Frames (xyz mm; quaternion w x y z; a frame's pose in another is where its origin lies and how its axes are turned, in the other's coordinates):
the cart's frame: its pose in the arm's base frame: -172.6 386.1 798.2 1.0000 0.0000 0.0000 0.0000
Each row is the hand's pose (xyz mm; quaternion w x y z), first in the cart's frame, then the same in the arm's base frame.
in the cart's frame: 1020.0 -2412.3 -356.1 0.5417 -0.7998 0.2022 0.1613
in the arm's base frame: 847.4 -2026.2 442.1 0.5417 -0.7998 0.2022 0.1613
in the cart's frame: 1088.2 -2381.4 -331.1 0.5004 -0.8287 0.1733 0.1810
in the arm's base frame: 915.6 -1995.3 467.1 0.5004 -0.8287 0.1733 0.1810
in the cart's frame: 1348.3 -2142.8 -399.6 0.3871 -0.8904 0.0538 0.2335
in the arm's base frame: 1175.7 -1756.7 398.6 0.3871 -0.8904 0.0538 0.2335
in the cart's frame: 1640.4 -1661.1 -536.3 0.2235 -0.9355 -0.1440 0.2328
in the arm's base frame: 1467.8 -1275.0 261.9 0.2235 -0.9355 -0.1440 0.2328
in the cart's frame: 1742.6 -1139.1 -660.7 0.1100 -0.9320 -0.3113 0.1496
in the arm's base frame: 1570.0 -753.0 137.5 0.1100 -0.9320 -0.3113 0.1496
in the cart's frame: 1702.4 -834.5 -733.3 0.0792 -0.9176 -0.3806 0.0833
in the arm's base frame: 1529.8 -448.4 64.9 0.0792 -0.9176 -0.3806 0.0833
